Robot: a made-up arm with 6 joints. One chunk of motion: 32 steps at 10 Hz.
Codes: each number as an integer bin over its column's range. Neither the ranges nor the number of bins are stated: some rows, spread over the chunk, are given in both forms.
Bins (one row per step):
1: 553 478 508 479 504 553
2: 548 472 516 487 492 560
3: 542 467 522 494 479 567
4: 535 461 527 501 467 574
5: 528 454 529 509 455 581
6: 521 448 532 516 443 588
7: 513 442 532 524 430 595
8: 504 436 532 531 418 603
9: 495 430 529 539 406 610
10: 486 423 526 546 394 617
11: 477 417 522 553 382 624
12: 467 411 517 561 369 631
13: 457 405 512 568 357 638
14: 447 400 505 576 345 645
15: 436 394 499 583 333 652
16: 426 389 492 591 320 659
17: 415 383 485 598 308 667
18: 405 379 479 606 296 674
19: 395 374 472 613 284 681
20: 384 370 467 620 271 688
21: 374 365 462 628 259 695
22: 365 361 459 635 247 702
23: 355 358 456 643 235 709
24: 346 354 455 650 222 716
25: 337 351 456 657 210 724
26: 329 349 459 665 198 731
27: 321 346 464 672 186 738
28: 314 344 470 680 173 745
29: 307 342 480 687 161 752
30: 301 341 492 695 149 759
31: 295 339 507 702 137 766
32: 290 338 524 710 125 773
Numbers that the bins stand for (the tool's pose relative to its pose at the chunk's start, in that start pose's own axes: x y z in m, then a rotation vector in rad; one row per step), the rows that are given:
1: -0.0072 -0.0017 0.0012 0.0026 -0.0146 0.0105
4: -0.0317 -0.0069 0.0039 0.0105 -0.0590 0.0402
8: -0.0739 -0.0147 0.0046 0.0214 -0.1179 0.0811
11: -0.1106 -0.0206 0.0032 0.0293 -0.1611 0.1107
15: -0.1664 -0.0277 -0.0001 0.0401 -0.2200 0.1502
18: -0.2086 -0.0324 -0.0029 0.0484 -0.2644 0.1813
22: -0.2631 -0.0380 -0.0057 0.0588 -0.3233 0.2208
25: -0.3012 -0.0411 -0.0061 0.0668 -0.3677 0.2519
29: -0.3421 -0.0439 -0.0027 0.0776 -0.4266 0.2914
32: -0.3652 -0.0451 0.0034 0.0859 -0.4698 0.3210
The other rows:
2: -0.0140 -0.0035 0.0023 0.0055 -0.0290 0.0204
3: -0.0221 -0.0051 0.0032 0.0080 -0.0446 0.0303
5: -0.0412 -0.0091 0.0041 0.0134 -0.0735 0.0500
6: -0.0507 -0.0110 0.0046 0.0159 -0.0879 0.0599
7: -0.0616 -0.0128 0.0046 0.0188 -0.1035 0.0698
9: -0.0861 -0.0166 0.0041 0.0242 -0.1323 0.0910
10: -0.0984 -0.0187 0.0037 0.0268 -0.1467 0.1008
12: -0.1242 -0.0225 0.0025 0.0322 -0.1768 0.1206
13: -0.1379 -0.0243 0.0018 0.0347 -0.1912 0.1305
14: -0.1515 -0.0259 0.0008 0.0376 -0.2056 0.1404
16: -0.1801 -0.0293 -0.0011 0.0430 -0.2356 0.1601
17: -0.1950 -0.0312 -0.0020 0.0455 -0.2500 0.1714
19: -0.2223 -0.0339 -0.0039 0.0509 -0.2789 0.1912
20: -0.2372 -0.0352 -0.0046 0.0534 -0.2945 0.2011
21: -0.2509 -0.0367 -0.0053 0.0563 -0.3089 0.2109
23: -0.2767 -0.0389 -0.0061 0.0617 -0.3377 0.2307
24: -0.2890 -0.0402 -0.0062 0.0642 -0.3533 0.2406
26: -0.3121 -0.0417 -0.0057 0.0696 -0.3822 0.2617
27: -0.3230 -0.0426 -0.0050 0.0722 -0.3966 0.2716
28: -0.3325 -0.0433 -0.0041 0.0750 -0.4122 0.2815
30: -0.3502 -0.0442 -0.0011 0.0805 -0.4410 0.3013
31: -0.3584 -0.0448 0.0011 0.0830 -0.4554 0.3111

